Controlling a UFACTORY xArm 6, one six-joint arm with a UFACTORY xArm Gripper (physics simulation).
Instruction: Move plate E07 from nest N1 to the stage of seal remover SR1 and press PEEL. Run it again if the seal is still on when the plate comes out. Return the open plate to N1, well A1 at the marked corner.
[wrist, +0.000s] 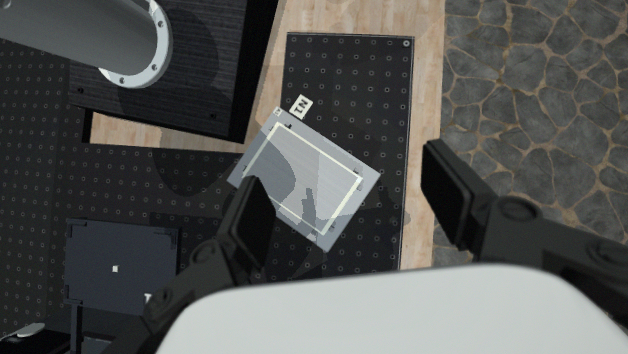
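Seen in the pictures: gripper, fingertip midpoint: (339, 180); arm's base, link origin: (133, 42).
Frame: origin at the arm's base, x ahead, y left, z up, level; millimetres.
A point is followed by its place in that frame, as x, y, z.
Plate E07 (320, 167) {97, 299, 5}, seen from above, appears as a pale-rimmed rectangle with a flat grey, sheet-like top. It lies in the grey nest N1 (326, 243) {186, 333, -12}, which is turned at an angle beside its N1 label (301, 106) {10, 241, -63}. The plate's own label and well A1 cannot be read. My gripper (339, 180) {110, 320, 141} is wide open and empty; its left finger overlaps the nest's lower left edge in the view, and its right finger is over the table edge and floor. The dark stage of SR1 (125, 245) {243, 116, 42} at lower left bears no plate; its A1 mark is partly hidden by the left finger.
The arm's grey base column (115, 37) {24, 46, 58} stands on a black block (200, 107) {62, 117, -14} at upper left. Black perforated board (350, 75) {-57, 300, -63} surrounds the nest. The wooden table edge (422, 105) {-46, 421, -76} runs along the right, with stone-patterned floor (540, 115) beyond. Stage arms (76, 327) {363, 74, 36} show at lower left.
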